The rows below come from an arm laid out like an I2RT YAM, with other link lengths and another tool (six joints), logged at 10 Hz.
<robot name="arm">
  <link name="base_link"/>
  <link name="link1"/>
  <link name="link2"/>
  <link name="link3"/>
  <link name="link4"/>
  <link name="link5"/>
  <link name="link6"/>
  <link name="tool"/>
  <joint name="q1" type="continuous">
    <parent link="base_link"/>
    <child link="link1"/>
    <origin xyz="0 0 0.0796" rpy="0 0 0"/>
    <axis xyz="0 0 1"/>
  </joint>
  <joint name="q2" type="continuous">
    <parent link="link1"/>
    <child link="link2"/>
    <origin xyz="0.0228 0.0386 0.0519" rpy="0 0 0"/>
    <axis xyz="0 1 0"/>
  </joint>
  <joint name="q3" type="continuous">
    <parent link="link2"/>
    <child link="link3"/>
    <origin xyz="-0.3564 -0.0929 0" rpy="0 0 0"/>
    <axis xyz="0 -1 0"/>
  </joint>
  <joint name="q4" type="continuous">
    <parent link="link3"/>
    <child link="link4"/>
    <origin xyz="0.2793 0.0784 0.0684" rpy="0 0 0"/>
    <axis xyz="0 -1 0"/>
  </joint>
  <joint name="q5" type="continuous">
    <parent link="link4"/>
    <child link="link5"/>
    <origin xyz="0.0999 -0.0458 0.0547" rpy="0 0 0"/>
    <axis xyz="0 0 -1"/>
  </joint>
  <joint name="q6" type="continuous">
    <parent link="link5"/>
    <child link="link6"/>
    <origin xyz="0.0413 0 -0.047" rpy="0 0 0"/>
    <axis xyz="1 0 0"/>
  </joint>
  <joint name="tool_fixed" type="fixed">
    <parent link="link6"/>
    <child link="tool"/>
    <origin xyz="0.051 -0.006 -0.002" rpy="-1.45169 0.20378 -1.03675"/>
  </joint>
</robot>
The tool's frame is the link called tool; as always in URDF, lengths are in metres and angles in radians. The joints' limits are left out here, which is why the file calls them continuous.
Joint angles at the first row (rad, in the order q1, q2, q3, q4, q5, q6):
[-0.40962, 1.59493, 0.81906, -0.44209, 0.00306, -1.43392]
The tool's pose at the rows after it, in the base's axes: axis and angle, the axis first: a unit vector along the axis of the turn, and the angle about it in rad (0 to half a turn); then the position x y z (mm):
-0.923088 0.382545 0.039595 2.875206 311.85 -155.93 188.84
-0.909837 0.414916 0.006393 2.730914 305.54 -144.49 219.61
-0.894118 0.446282 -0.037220 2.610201 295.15 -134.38 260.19
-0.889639 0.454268 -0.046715 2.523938 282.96 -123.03 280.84
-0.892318 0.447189 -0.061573 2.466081 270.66 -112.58 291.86
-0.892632 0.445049 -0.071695 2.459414 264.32 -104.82 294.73
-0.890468 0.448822 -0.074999 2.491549 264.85 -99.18 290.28
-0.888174 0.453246 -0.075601 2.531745 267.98 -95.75 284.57
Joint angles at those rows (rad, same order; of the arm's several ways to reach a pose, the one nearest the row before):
[-0.40649, 1.51491, 0.81894, -0.47464, -0.05405, -1.35948]
[-0.40651, 1.42221, 0.83101, -0.51216, -0.14868, -1.22444]
[-0.40622, 1.30999, 0.85787, -0.55576, -0.21096, -1.08993]
[-0.40526, 1.23946, 0.87018, -0.60511, -0.27250, -1.02469]
[-0.40354, 1.17178, 0.85039, -0.60976, -0.32112, -0.99622]
[-0.38415, 1.13171, 0.83001, -0.60296, -0.31231, -0.97462]
[-0.34714, 1.12295, 0.81135, -0.58737, -0.25712, -0.95481]
[-0.31292, 1.12972, 0.79928, -0.57293, -0.19784, -0.94201]

